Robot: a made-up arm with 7 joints. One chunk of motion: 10 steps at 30 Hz.
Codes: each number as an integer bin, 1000 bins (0 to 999) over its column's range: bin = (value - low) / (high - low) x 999, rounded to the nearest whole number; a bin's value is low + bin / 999 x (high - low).
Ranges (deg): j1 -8..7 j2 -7..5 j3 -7..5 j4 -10..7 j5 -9..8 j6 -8..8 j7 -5..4
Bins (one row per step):
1: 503 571 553 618 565 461 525
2: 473 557 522 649 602 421 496
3: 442 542 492 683 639 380 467
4: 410 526 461 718 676 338 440
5: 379 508 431 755 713 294 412
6: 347 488 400 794 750 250 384
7: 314 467 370 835 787 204 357
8: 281 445 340 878 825 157 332
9: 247 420 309 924 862 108 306
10: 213 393 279 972 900 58 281
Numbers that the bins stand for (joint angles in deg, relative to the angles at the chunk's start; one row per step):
1: -0.45 -0.14 -0.36 0.52 0.61 -0.62 -0.27
2: -0.90 -0.31 -0.73 1.04 1.24 -1.26 -0.53
3: -1.36 -0.49 -1.09 1.62 1.87 -1.91 -0.79
4: -1.84 -0.68 -1.46 2.22 2.50 -2.59 -1.04
5: -2.31 -0.90 -1.82 2.85 3.13 -3.29 -1.29
6: -2.79 -1.14 -2.20 3.51 3.76 -4.00 -1.54
7: -3.29 -1.39 -2.56 4.21 4.39 -4.73 -1.78
8: -3.78 -1.65 -2.92 4.94 5.04 -5.49 -2.01
9: -4.29 -1.95 -3.29 5.72 5.67 -6.27 -2.24
10: -4.80 -2.28 -3.65 6.54 6.32 -7.07 -2.47

